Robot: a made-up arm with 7 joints. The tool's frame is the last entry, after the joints.
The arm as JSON. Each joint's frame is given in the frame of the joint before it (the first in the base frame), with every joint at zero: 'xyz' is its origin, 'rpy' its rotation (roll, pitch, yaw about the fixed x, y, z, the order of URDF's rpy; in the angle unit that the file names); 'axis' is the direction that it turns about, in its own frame. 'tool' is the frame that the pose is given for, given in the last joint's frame.
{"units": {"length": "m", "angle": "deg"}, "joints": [
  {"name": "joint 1", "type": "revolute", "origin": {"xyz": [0.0, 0.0, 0.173], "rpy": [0.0, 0.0, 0.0]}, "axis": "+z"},
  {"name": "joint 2", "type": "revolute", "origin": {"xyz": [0.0, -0.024, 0.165], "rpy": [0.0, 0.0, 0.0]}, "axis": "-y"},
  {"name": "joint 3", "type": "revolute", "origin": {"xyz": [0.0, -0.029, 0.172], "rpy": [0.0, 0.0, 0.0]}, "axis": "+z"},
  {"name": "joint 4", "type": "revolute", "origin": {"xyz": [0.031, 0.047, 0.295], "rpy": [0.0, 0.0, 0.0]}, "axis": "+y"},
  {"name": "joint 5", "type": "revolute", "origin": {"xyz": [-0.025, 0.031, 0.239], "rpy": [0.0, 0.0, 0.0]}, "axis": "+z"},
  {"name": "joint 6", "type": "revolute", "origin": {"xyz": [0.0, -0.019, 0.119], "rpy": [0.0, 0.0, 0.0]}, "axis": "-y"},
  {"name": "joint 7", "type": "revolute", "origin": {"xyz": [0.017, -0.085, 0.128], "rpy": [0.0, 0.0, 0.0]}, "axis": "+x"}
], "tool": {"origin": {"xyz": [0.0, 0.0, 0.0], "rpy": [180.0, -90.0, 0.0]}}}
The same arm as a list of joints. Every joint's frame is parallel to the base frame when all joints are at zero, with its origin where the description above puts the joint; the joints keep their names.
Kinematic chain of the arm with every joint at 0, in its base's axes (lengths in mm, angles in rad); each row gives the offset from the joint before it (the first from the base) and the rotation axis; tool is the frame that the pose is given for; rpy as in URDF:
joint 1: xyz 0 0 173 axis +z
joint 2: xyz 0 -24 165 axis -y
joint 3: xyz 0 -29 172 axis +z
joint 4: xyz 31 47 295 axis +y
joint 5: xyz -25 31 239 axis +z
joint 6: xyz 0 -19 119 axis -y
joint 7: xyz 17 -85 128 axis +x
tool: xyz 0 0 0 rpy 3.1416 -1.5708 0

